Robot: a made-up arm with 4 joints.
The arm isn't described. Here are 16 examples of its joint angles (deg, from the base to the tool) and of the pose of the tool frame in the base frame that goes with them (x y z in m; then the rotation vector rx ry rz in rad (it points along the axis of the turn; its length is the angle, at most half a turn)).
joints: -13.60 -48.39 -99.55 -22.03
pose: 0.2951 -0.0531 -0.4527 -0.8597 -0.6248 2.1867
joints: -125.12 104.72 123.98 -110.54
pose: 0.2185 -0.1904 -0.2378 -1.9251 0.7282 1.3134
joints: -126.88 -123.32 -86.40 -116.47
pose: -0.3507 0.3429 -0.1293 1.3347 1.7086 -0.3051
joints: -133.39 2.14 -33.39 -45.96
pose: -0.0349 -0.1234 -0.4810 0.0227 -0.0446 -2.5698
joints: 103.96 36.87 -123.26 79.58
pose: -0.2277 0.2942 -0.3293 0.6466 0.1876 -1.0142
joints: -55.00 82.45 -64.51 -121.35
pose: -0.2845 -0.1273 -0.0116 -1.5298 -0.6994 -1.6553
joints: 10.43 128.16 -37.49 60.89
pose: 0.0575 0.1436 0.3214 -0.2548 2.2418 -0.3190
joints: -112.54 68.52 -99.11 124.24
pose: 0.2494 -0.2702 0.0386 -1.2183 0.4717 1.3252
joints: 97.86 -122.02 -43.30 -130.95
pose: 0.1764 -0.4822 -0.0878 -1.5494 1.6075 0.7649
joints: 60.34 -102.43 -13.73 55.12
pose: 0.4722 -0.2822 -0.3304 -0.3253 -1.9493 -1.2318
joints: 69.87 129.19 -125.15 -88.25
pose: -0.0947 0.0724 0.1512 1.6251 -2.0529 1.1811
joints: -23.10 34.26 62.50 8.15
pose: -0.1437 0.2771 -0.4791 -0.4489 0.4204 -0.8045
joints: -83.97 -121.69 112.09 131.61
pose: 0.0112 0.1691 0.3710 0.7248 2.5003 -1.4296
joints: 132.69 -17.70 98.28 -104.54
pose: -0.2496 -0.3035 -0.4077 -0.3570 -0.1337 -2.1856
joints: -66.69 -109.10 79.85 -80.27
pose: 0.0388 0.3732 0.1183 1.0848 -1.6618 0.7810
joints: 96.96 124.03 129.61 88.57
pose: 0.0254 0.4089 -0.2853 1.9165 -1.0794 0.4460
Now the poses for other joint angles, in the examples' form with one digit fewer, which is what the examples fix.
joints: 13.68 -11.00 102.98 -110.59
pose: 0.355 -0.088 -0.440 -0.035 -0.189 -0.106
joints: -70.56 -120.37 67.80 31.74
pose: -0.216 0.404 0.151 2.108 -0.183 -0.303
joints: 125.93 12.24 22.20 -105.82
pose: 0.124 -0.224 -0.498 0.211 -0.056 -0.736
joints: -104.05 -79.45 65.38 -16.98
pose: -0.357 0.365 -0.123 1.393 -0.342 0.806
